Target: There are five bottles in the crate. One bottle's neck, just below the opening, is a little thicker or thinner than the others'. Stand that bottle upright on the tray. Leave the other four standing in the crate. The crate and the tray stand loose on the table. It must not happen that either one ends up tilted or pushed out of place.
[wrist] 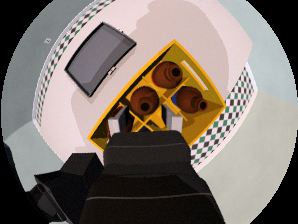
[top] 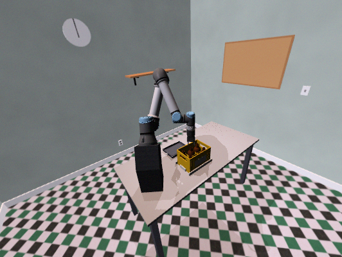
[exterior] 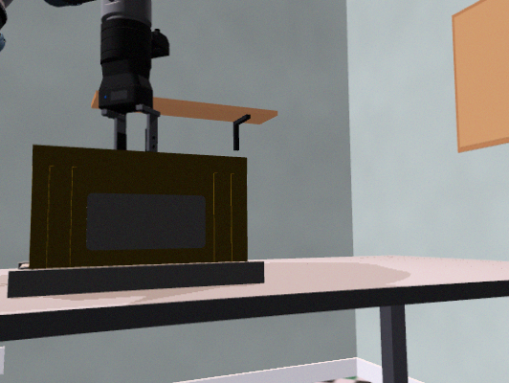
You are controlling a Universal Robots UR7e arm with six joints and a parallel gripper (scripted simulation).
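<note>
Now: hand 12 cm above the brown bottle, 9 cm short of it and 2 cm to the right of it. The rest, counted from my hand: dark tray: 24 cm to the left, 20 cm below, 5 cm behind; crate: 13 cm below, 4 cm to the right.
</note>
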